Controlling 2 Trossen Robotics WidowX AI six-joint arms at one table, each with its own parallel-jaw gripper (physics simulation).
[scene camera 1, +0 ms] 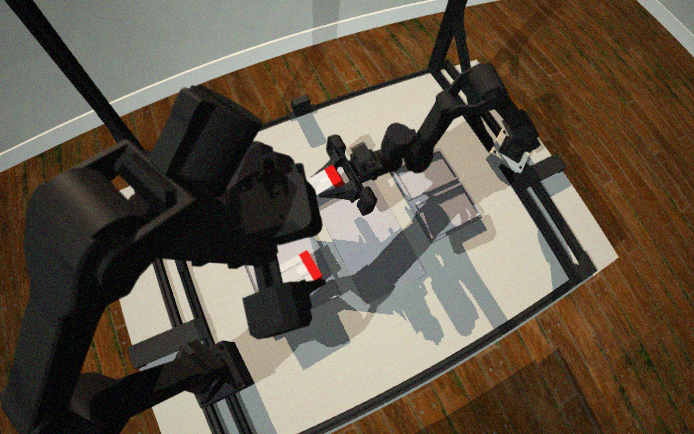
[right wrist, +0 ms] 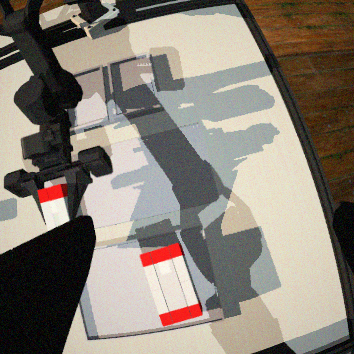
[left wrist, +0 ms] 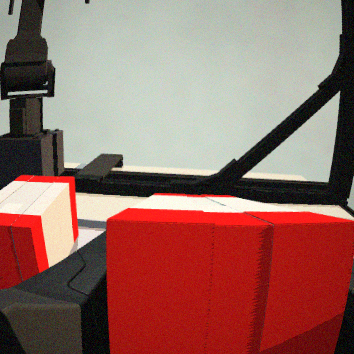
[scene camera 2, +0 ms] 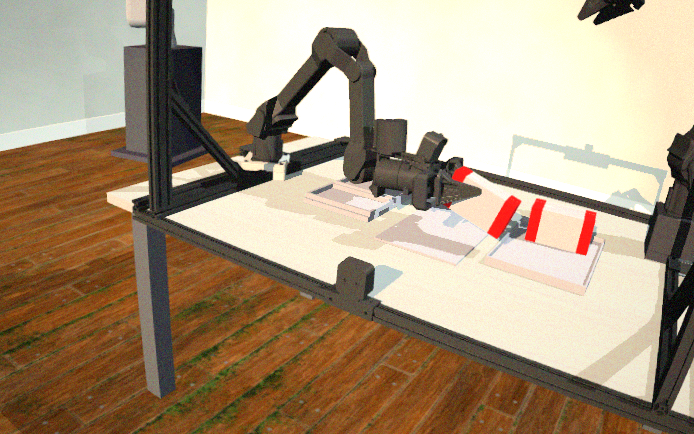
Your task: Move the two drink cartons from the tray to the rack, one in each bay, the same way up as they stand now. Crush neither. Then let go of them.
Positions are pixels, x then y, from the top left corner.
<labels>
my left gripper: scene camera 1; right wrist; left wrist 203,225; scene camera 2 485,189
same spot on my left gripper: (right wrist: 77,178) = (scene camera 1: 350,192)
</labels>
